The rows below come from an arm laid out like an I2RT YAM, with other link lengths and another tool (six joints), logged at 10 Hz.
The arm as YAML. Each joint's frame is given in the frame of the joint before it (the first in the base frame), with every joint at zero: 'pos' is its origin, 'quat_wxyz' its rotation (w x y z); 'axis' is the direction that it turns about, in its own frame. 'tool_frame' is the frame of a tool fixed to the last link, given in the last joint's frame.
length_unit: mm
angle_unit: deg
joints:
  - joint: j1
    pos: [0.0, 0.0, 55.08]
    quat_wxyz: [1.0, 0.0, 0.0, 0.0]
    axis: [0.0, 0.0, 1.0]
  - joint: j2
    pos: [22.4, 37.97, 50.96]
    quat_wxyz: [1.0, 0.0, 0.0, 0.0]
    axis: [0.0, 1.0, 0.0]
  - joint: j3
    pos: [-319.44, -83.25, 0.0]
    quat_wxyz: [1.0, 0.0, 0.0, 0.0]
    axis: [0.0, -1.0, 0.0]
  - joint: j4
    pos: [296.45, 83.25, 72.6]
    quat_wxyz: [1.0, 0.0, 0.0, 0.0]
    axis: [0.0, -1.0, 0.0]
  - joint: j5
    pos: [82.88, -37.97, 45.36]
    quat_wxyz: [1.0, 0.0, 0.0, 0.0]
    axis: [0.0, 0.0, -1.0]
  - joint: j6
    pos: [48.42, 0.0, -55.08]
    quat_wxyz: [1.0, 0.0, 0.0, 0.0]
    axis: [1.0, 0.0, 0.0]
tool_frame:
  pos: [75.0, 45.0, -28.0]
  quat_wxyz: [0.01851, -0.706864, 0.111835, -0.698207]
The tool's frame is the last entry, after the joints.
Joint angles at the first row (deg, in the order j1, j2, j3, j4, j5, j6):
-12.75 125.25 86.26 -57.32 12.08 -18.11
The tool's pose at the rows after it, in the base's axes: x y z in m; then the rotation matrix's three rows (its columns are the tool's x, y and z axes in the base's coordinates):
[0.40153 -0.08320 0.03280], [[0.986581 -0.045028 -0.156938], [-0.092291 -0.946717 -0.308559], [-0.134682 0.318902 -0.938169]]
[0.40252 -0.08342 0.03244], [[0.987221 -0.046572 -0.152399], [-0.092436 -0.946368 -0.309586], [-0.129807 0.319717 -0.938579]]
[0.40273 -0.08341 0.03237], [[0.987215 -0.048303 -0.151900], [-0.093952 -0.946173 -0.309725], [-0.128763 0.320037 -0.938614]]
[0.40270 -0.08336 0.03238], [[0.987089 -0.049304 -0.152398], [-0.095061 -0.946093 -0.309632], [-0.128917 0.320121 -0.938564]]
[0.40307 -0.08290 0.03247], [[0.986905 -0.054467 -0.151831], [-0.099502 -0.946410 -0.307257], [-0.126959 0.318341 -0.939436]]
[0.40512 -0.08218 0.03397], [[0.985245 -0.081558 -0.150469], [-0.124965 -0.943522 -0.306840], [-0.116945 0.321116 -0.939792]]
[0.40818 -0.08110 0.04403], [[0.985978 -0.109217 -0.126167], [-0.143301 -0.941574 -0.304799], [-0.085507 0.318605 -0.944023]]
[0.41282 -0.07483 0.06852], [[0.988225 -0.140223 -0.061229], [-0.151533 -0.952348 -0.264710], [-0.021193 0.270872 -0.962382]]
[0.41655 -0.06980 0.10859], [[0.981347 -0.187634 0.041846], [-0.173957 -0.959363 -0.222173], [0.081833 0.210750 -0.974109]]
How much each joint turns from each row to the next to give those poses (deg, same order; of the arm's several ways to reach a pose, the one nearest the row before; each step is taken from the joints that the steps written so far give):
0.00 0.00 0.00 0.09 0.00 0.00
0.00 0.00 0.00 0.28 0.00 0.00
0.00 0.00 0.00 0.05 0.00 0.09
0.00 0.00 0.00 -0.03 0.00 0.06
0.00 -0.02 0.00 0.03 -0.16 0.27
0.00 -0.18 0.15 -0.05 -0.06 1.48
0.00 -1.48 0.02 0.07 -0.46 1.05
-0.05 -3.43 0.00 -0.05 -3.21 0.44
-0.46 -5.55 0.00 0.02 -3.85 0.92

